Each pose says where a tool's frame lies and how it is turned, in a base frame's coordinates. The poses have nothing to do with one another.
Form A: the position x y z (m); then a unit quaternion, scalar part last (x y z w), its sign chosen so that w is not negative.
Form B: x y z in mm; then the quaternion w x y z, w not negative. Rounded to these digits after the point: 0 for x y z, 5 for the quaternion.
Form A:
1: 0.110 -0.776 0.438 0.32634 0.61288 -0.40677 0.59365
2: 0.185 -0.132 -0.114 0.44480 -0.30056 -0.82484 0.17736
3: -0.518 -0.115 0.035 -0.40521 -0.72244 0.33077 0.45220
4: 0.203 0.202 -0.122 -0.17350 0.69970 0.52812 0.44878
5: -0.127 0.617 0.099 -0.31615 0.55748 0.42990 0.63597
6: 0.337 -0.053 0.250 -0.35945 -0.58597 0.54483 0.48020
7: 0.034 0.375 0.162 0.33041 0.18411 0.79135 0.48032
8: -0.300 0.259 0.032 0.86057 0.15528 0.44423 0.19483
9: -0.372 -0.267 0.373 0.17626 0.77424 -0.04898 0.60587
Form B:
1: 110 -776 438 0.59365 0.32634 0.61288 -0.40677
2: 185 -132 -114 0.17736 0.44480 -0.30056 -0.82484
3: -518 -115 35 0.45220 -0.40521 -0.72244 0.33077
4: 203 202 -122 0.44878 -0.17350 0.69970 0.52812
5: -127 617 99 0.63597 -0.31615 0.55748 0.42990
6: 337 -53 250 0.48020 -0.35945 -0.58597 0.54483
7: 34 375 162 0.48032 0.33041 0.18411 0.79135
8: -300 259 32 0.19483 0.86057 0.15528 0.44423
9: -372 -267 373 0.60587 0.17626 0.77424 -0.04898
